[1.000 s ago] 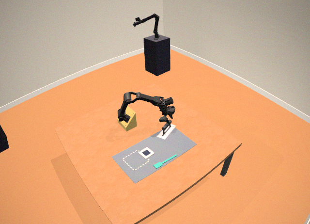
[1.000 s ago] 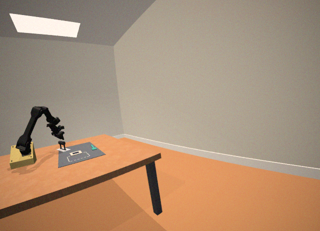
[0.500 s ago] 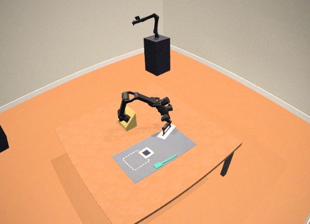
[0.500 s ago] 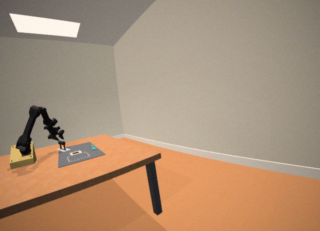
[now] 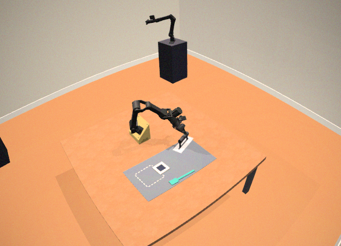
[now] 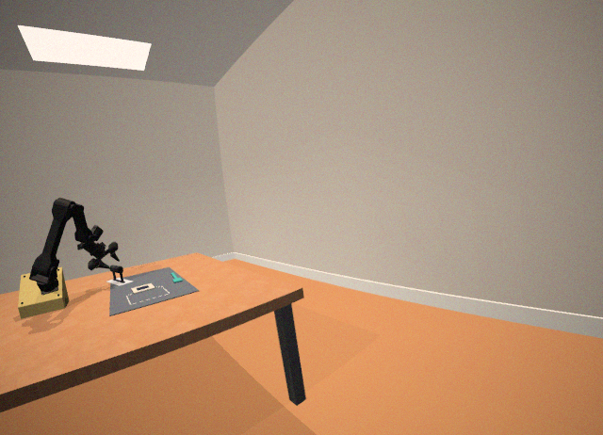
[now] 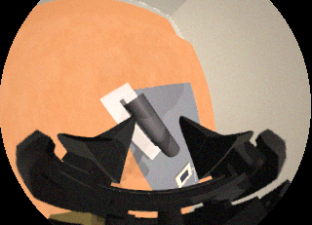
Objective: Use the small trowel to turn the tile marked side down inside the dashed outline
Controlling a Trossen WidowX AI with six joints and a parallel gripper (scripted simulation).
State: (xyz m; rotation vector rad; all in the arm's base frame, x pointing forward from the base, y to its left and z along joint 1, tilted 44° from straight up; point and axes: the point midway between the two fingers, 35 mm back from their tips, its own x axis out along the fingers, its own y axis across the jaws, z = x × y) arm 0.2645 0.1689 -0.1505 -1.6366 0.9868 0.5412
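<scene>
Now: the grey mat 12 cm ahead of my gripper tip, 26 cm to the right of it and 11 cm below it. Round my gripper tip: teal trowel 25 cm ahead, 29 cm to the right, 9 cm below; cream tile 9 cm ahead, 33 cm to the right, 9 cm below.
</scene>
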